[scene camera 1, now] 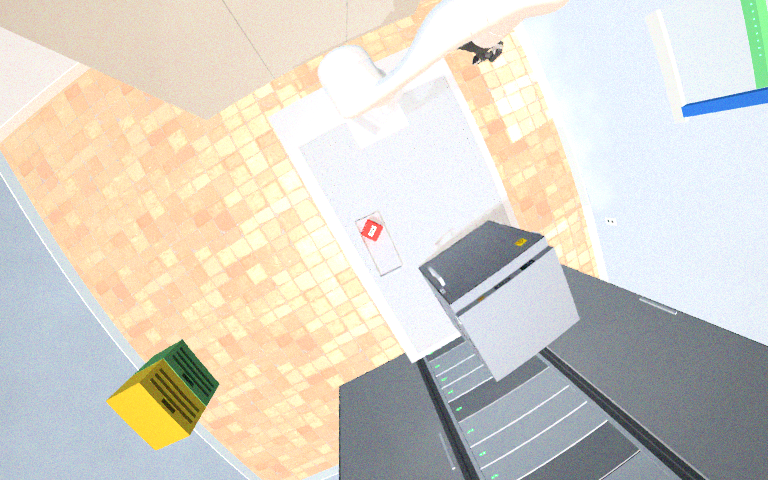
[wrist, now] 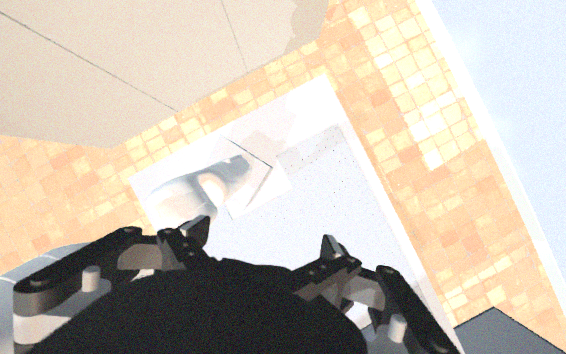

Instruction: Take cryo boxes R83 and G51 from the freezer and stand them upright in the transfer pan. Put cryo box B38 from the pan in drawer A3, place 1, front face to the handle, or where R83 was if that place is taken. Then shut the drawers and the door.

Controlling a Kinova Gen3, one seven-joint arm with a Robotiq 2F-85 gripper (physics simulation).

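Observation:
My gripper (scene camera 1: 488, 54) (wrist: 264, 237) is open and empty. In the scene view it is high up, past the far right corner of the white table (scene camera 1: 419, 169) (wrist: 325, 210). The grey freezer (scene camera 1: 515, 316) stands at the table's near right; its dark front (scene camera 1: 481, 254) with the handle (scene camera 1: 436, 276) looks shut. The shallow transfer pan (scene camera 1: 386, 255) lies left of the freezer. One red box with a white label (scene camera 1: 372, 229) is in its far end; the label is too small to read. Boxes R83 and G51 and the drawers do not show.
The arm's white base (scene camera 1: 348, 79) (wrist: 185, 195) stands at the table's far end. A dark rack cabinet (scene camera 1: 379, 430) stands beyond the near edge, beside the freezer. A yellow crate (scene camera 1: 150, 410) and a green crate (scene camera 1: 189, 367) are at the lower left. A blue bar (scene camera 1: 724, 102) is at the upper right.

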